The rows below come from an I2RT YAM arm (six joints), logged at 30 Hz.
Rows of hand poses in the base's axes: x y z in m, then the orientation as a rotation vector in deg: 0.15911 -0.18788 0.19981 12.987 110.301 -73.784; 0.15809 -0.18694 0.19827 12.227 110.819 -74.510; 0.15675 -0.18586 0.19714 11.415 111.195 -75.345; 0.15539 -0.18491 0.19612 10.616 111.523 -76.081; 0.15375 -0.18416 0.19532 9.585 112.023 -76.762; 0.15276 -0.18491 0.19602 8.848 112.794 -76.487; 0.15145 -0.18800 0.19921 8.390 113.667 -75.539; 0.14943 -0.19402 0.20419 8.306 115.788 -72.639; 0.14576 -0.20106 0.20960 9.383 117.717 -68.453; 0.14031 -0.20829 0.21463 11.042 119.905 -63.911; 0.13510 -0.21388 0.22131 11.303 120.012 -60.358; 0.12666 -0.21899 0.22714 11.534 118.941 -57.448
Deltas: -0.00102 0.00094 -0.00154 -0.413 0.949 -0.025; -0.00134 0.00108 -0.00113 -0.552 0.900 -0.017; -0.00136 0.00095 -0.00102 -0.510 0.823 0.034; -0.00164 0.00075 -0.00080 -0.468 1.021 0.156; -0.00099 -0.00075 0.00070 0.285 0.763 0.385; -0.00131 -0.00309 0.00319 0.796 0.491 0.521; -0.00202 -0.00602 0.00498 2.577 0.634 0.897; -0.00367 -0.00704 0.00541 3.599 -0.314 0.790; -0.00545 -0.00723 0.00503 4.106 -0.303 0.448; -0.00521 -0.00559 0.00668 2.303 -1.209 1.378; -0.00844 -0.00511 0.00583 1.483 -1.955 1.361
